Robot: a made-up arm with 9 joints. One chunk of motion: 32 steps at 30 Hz.
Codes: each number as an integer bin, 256 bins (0 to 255) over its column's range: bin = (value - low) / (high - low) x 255, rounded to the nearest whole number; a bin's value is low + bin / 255 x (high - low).
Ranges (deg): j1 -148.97..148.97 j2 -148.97..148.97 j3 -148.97..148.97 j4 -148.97..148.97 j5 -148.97..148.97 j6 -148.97..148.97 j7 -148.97..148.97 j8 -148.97..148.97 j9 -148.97..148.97
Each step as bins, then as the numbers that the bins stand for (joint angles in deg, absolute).
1 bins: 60 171 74 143 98 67 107 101 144
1 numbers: -78.87 50.83 -62.51 18.11 -34.47 -70.69 -23.95 -30.96 19.28
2 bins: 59 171 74 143 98 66 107 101 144
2 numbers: -80.03 50.83 -62.51 18.11 -34.47 -71.86 -23.95 -30.96 19.28
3 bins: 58 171 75 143 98 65 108 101 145
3 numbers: -81.20 50.83 -61.34 18.11 -34.47 -73.02 -22.78 -30.96 20.45
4 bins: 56 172 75 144 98 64 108 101 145
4 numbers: -83.54 51.99 -61.34 19.28 -34.47 -74.19 -22.78 -30.96 20.45
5 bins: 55 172 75 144 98 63 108 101 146
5 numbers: -84.71 51.99 -61.34 19.28 -34.47 -75.36 -22.78 -30.96 21.62
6 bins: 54 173 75 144 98 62 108 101 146
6 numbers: -85.88 53.16 -61.34 19.28 -34.47 -76.53 -22.78 -30.96 21.62
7 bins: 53 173 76 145 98 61 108 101 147
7 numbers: -87.05 53.16 -60.17 20.45 -34.47 -77.70 -22.78 -30.96 22.78
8 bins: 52 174 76 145 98 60 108 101 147
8 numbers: -88.21 54.33 -60.17 20.45 -34.47 -78.87 -22.78 -30.96 22.78
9 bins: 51 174 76 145 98 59 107 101 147
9 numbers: -89.38 54.33 -60.17 20.45 -34.47 -80.03 -23.95 -30.96 22.78
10 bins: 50 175 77 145 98 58 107 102 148
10 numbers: -90.55 55.50 -59.00 20.45 -34.47 -81.20 -23.95 -29.79 23.95
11 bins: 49 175 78 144 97 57 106 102 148
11 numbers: -91.72 55.50 -57.84 19.28 -35.64 -82.37 -25.12 -29.79 23.95
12 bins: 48 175 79 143 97 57 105 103 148
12 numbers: -92.89 55.50 -56.67 18.11 -35.64 -82.37 -26.29 -28.63 23.95
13 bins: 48 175 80 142 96 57 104 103 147
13 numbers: -92.89 55.50 -55.50 16.94 -36.80 -82.37 -27.46 -28.63 22.78
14 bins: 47 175 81 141 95 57 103 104 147
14 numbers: -94.06 55.50 -54.33 15.77 -37.97 -82.37 -28.63 -27.46 22.78
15 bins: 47 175 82 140 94 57 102 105 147
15 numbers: -94.06 55.50 -53.16 14.60 -39.14 -82.37 -29.79 -26.29 22.78
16 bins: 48 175 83 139 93 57 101 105 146
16 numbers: -92.89 55.50 -51.99 13.44 -40.31 -82.37 -30.96 -26.29 21.62
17 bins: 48 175 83 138 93 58 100 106 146
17 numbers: -92.89 55.50 -51.99 12.27 -40.31 -81.20 -32.13 -25.12 21.62
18 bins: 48 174 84 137 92 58 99 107 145
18 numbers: -92.89 54.33 -50.83 11.10 -41.48 -81.20 -33.30 -23.95 20.45
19 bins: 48 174 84 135 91 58 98 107 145
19 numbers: -92.89 54.33 -50.83 8.76 -42.65 -81.20 -34.47 -23.95 20.45
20 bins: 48 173 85 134 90 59 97 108 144
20 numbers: -92.89 53.16 -49.66 7.59 -43.81 -80.03 -35.64 -22.78 19.28
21 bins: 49 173 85 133 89 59 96 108 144
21 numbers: -91.72 53.16 -49.66 6.43 -44.98 -80.03 -36.80 -22.78 19.28
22 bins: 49 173 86 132 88 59 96 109 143
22 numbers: -91.72 53.16 -48.49 5.26 -46.15 -80.03 -36.80 -21.62 18.11
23 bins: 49 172 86 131 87 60 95 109 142
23 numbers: -91.72 51.99 -48.49 4.09 -47.32 -78.87 -37.97 -21.62 16.94
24 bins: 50 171 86 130 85 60 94 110 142
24 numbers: -90.55 50.83 -48.49 2.92 -49.66 -78.87 -39.14 -20.45 16.94
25 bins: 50 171 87 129 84 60 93 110 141
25 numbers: -90.55 50.83 -47.32 1.75 -50.83 -78.87 -40.31 -20.45 15.77
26 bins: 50 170 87 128 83 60 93 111 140
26 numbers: -90.55 49.66 -47.32 0.58 -51.99 -78.87 -40.31 -19.28 14.60
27 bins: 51 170 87 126 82 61 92 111 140
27 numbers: -89.38 49.66 -47.32 -1.75 -53.16 -77.70 -41.48 -19.28 14.60
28 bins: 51 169 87 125 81 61 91 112 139
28 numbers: -89.38 48.49 -47.32 -2.92 -54.33 -77.70 -42.65 -18.11 13.44
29 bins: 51 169 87 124 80 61 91 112 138
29 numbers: -89.38 48.49 -47.32 -4.09 -55.50 -77.70 -42.65 -18.11 12.27
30 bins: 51 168 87 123 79 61 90 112 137
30 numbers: -89.38 47.32 -47.32 -5.26 -56.67 -77.70 -43.81 -18.11 11.10
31 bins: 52 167 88 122 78 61 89 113 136
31 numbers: -88.21 46.15 -46.15 -6.43 -57.84 -77.70 -44.98 -16.94 9.93
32 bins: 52 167 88 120 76 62 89 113 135
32 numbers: -88.21 46.15 -46.15 -8.76 -60.17 -76.53 -44.98 -16.94 8.76
